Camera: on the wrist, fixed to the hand. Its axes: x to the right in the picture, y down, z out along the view.
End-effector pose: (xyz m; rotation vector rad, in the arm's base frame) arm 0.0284 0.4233 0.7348 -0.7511 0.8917 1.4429
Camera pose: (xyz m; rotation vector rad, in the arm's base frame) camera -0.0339 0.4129 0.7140 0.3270 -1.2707 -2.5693
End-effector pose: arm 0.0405 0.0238 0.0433 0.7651 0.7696 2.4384
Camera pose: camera -0.0021 -0.0188 0.0715 -0.6470 0.3517 -2.0877
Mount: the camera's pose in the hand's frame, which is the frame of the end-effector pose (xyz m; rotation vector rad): 0.0172 0.0600 -0.0229 -0.3972 0.2136 1.5905
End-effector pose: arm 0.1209 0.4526 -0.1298 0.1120 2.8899 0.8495
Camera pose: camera 0.1027 0.4926 -0.0799 -1.8178 -1.5822 -1.1169
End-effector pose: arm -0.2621 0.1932 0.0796 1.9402 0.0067 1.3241
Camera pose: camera -0.2962 0.1715 0.1323 1.2359 -1.8297 2.1557
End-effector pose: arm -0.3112 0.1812 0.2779 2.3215 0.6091 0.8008
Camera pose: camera -0.3010 0.1573 0.3391 1.9640 -1.4249 1.5787
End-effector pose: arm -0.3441 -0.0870 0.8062 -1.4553 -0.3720 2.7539
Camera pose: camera -0.3289 -0.1386 0.7672 1.0778 -0.2081 -1.1878
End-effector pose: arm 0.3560 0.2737 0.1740 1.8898 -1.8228 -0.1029
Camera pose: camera 0.3118 0.2660 0.2231 -0.1146 -2.3326 0.2591
